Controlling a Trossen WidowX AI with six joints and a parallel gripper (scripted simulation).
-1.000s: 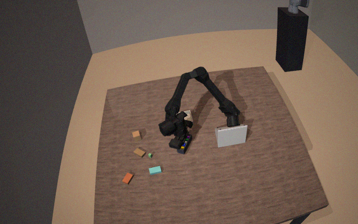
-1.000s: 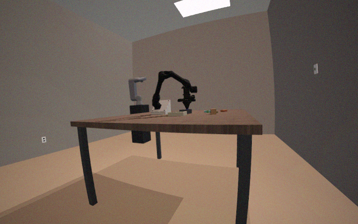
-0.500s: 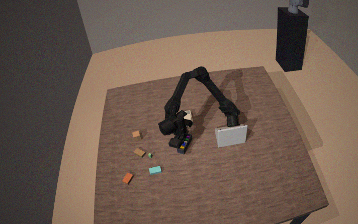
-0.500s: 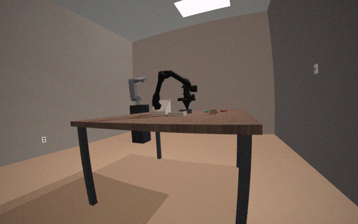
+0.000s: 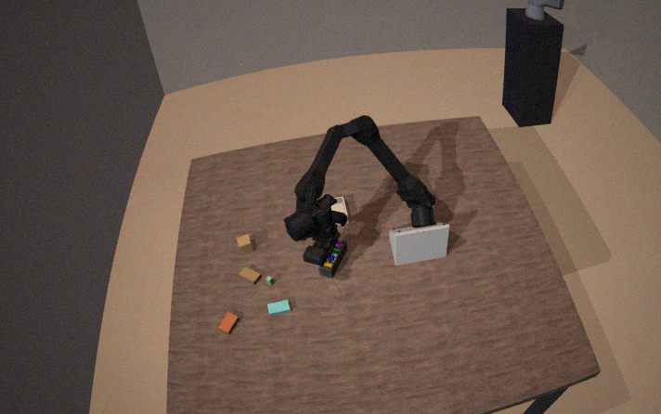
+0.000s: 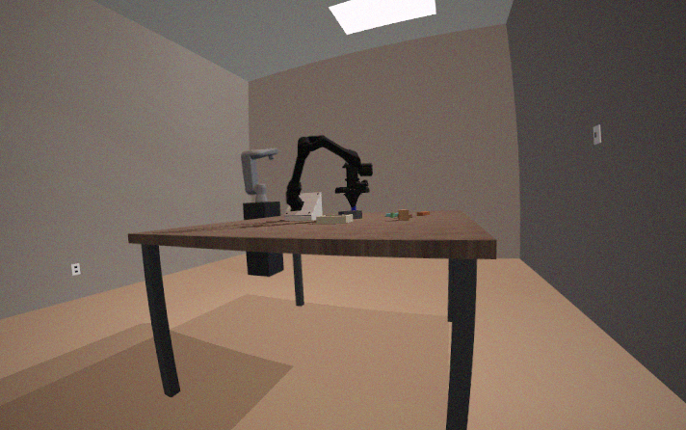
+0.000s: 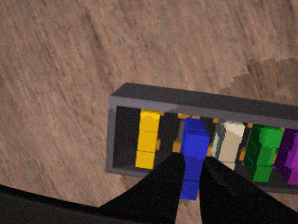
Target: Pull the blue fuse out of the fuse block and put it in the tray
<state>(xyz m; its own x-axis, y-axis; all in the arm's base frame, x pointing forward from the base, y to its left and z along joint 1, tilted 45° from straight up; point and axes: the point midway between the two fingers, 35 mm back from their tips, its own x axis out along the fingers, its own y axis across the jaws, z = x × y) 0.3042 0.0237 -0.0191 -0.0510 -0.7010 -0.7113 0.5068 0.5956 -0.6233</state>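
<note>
Now: the beige tray 20 mm behind my gripper tip, 220 mm to the right of it and 50 mm below it. Round my gripper tip: blue fuse (10 mm below); green cube (190 mm ahead, 20 mm to the left, 40 mm below); teal block (170 mm ahead, 130 mm to the left, 50 mm below).
</note>
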